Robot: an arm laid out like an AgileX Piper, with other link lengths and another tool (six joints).
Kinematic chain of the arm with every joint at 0, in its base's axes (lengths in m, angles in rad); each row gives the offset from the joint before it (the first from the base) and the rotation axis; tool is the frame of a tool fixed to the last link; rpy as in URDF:
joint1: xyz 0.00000 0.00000 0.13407 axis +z
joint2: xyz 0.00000 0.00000 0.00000 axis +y
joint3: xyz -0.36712 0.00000 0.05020 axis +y
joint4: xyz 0.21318 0.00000 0.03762 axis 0.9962 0 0.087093
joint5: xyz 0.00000 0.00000 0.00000 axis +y
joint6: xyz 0.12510 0.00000 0.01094 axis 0.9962 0 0.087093
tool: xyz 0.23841 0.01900 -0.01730 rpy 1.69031 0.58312 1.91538
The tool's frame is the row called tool.
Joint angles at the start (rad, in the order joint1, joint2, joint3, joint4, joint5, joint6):
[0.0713, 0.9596, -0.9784, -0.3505, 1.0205, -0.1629]
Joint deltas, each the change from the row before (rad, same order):
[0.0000, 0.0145, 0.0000, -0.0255, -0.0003, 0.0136]
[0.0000, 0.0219, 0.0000, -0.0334, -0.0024, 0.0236]
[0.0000, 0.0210, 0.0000, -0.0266, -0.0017, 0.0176]
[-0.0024, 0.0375, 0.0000, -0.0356, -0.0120, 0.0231]
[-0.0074, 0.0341, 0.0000, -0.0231, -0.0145, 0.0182]
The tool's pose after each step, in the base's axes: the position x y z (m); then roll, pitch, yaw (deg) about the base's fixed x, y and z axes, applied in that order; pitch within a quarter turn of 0, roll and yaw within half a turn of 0. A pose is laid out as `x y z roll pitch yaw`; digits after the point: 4 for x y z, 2 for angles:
0.2379 -0.0920 0.2088 169.43 21.65 141.32
0.2410 -0.1010 0.2078 170.82 21.91 140.73
0.2436 -0.1082 0.2062 172.13 22.01 140.42
0.2506 -0.1172 0.2035 173.93 22.17 140.21
0.2573 -0.1237 0.2001 175.12 22.11 139.86

